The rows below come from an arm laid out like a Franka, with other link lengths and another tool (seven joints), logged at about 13 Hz.
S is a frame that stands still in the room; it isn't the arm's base.
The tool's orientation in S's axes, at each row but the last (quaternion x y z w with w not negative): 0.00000 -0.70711 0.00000 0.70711; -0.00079 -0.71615 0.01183 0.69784; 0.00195 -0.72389 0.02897 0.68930; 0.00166 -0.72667 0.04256 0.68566; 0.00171 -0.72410 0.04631 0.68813
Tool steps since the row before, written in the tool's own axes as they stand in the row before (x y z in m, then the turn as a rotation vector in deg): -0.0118 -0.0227 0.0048 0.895 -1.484 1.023; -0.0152 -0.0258 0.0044 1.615 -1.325 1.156; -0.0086 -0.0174 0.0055 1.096 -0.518 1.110; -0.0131 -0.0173 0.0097 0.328 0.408 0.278; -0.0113 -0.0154 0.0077 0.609 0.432 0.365
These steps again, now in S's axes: -0.0048 -0.0227 -0.0118 -1.023 -1.484 0.895; -0.0036 -0.0261 -0.0148 -1.177 -1.314 1.608; -0.0043 -0.0179 -0.0082 -1.140 -0.526 1.061; -0.0078 -0.0186 -0.0126 -0.321 0.407 0.287; -0.0061 -0.0166 -0.0106 -0.425 0.442 0.561
